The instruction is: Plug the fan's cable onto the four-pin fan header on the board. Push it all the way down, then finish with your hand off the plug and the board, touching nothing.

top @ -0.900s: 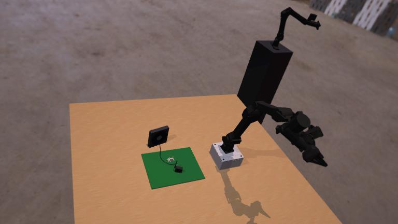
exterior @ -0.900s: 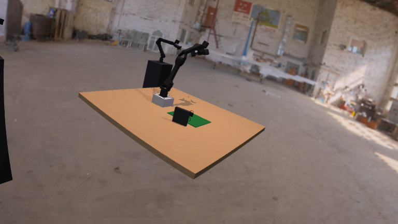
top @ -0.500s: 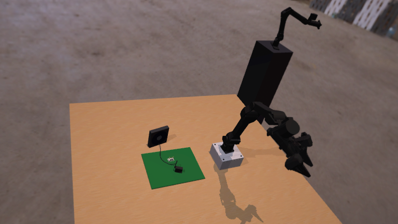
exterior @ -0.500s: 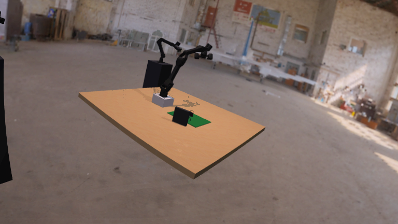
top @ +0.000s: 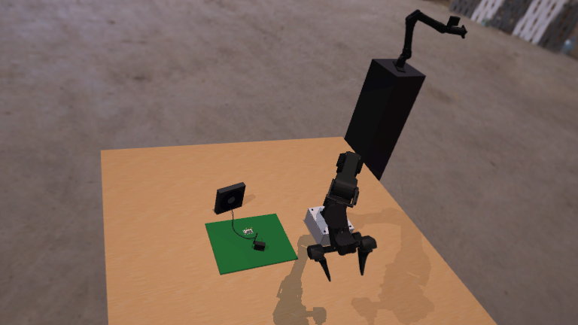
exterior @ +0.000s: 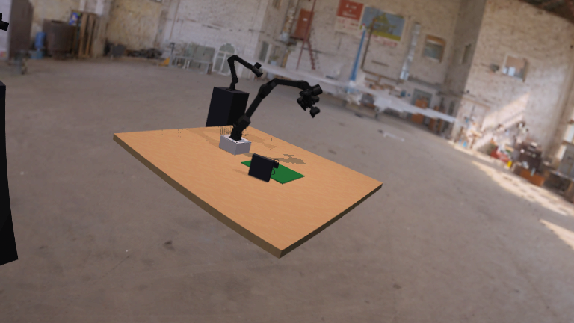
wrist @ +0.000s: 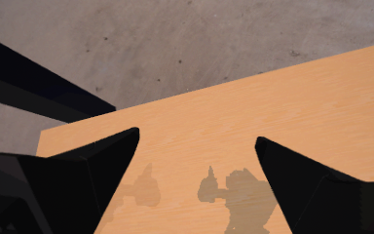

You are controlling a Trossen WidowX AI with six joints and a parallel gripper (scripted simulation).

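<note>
The black plug lies 39 cm to the right of my gripper tip, 29 cm below it and 4 cm ahead of it. The rest, counted from my gripper tip: black fan 61 cm to the right, 25 cm below, 7 cm ahead; then green board 43 cm to the right, 33 cm below, 5 cm ahead.
</note>
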